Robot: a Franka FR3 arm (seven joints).
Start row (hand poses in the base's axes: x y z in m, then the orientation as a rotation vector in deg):
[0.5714 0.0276 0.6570 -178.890 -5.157 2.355]
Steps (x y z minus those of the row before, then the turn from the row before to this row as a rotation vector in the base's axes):
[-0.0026 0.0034 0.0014 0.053 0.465 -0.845]
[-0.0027 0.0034 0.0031 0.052 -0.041 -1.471]
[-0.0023 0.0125 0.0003 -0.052 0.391 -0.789]
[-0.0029 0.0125 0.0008 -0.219 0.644 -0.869]
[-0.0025 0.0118 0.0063 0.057 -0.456 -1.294]
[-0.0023 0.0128 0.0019 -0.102 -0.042 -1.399]
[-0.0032 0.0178 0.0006 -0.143 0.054 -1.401]
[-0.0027 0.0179 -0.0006 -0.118 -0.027 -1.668]
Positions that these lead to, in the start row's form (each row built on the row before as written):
[0.5688 0.0310 0.6584 -178.835 -3.831 3.065]
[0.5661 0.0344 0.6615 -178.795 -1.536 2.976]
[0.5638 0.0469 0.6618 -178.826 -0.297 3.575]
[0.5609 0.0594 0.6626 -179.001 1.077 4.572]
[0.5584 0.0712 0.6689 -178.902 3.089 3.841]
[0.5561 0.0840 0.6708 -178.924 5.278 3.754]
[0.5529 0.1018 0.6714 -178.960 7.475 3.816]
[0.5502 0.1197 0.6708 -178.915 10.087 3.748]

